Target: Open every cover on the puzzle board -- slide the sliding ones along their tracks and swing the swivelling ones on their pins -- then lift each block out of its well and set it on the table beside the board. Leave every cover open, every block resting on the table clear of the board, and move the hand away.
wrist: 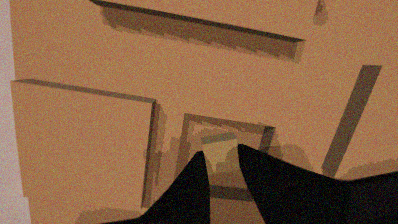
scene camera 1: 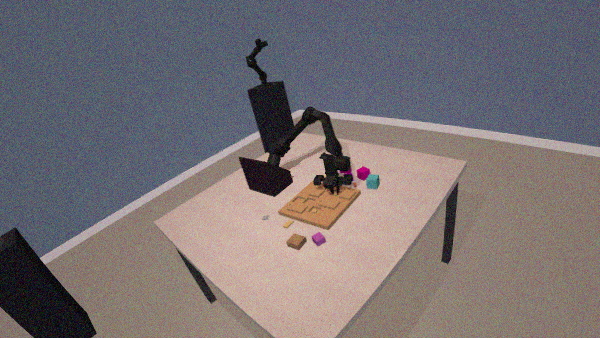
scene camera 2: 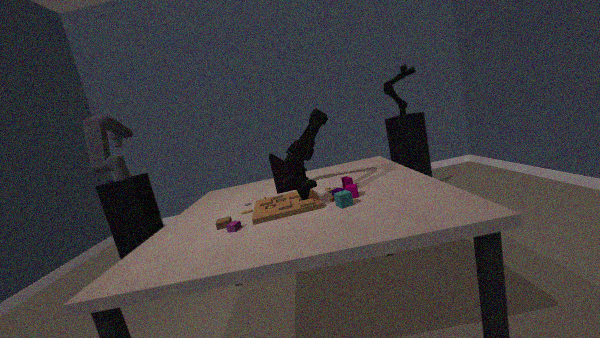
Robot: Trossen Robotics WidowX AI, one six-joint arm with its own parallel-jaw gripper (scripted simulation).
My gripper (wrist: 220, 154) carries a small tan block (wrist: 220, 151). Further things: a tan puzzle board (scene camera 1: 325, 218).
The tan puzzle board also shows in the wrist view (wrist: 285, 99) and in scene camera 2 (scene camera 2: 261, 214).
